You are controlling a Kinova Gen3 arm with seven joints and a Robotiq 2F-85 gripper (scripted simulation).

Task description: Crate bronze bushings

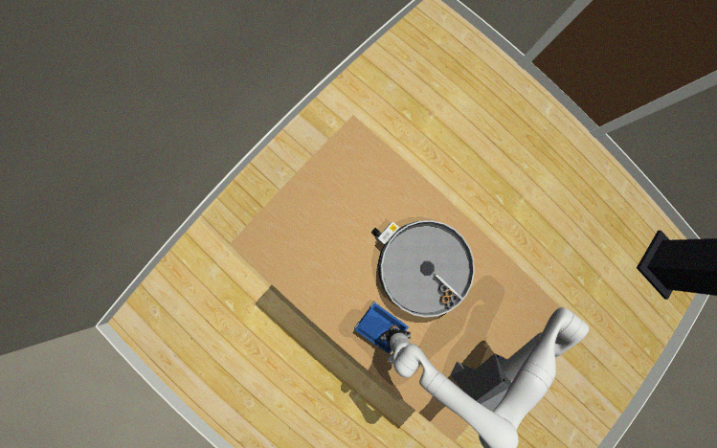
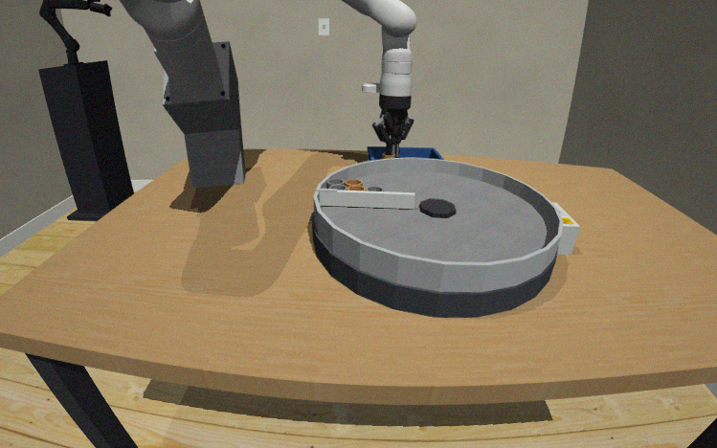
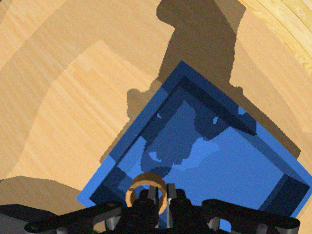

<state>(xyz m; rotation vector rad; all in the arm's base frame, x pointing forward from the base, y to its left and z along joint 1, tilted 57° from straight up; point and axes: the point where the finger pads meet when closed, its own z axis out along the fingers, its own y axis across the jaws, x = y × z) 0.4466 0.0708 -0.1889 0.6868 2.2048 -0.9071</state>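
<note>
My hand is 4 cm short of the blue crate, 2 cm to the right of it and 4 cm above it. The rest, counted from my hand: grey turning table (6 cm ahead, 31 cm to the right, 1 cm below).
</note>
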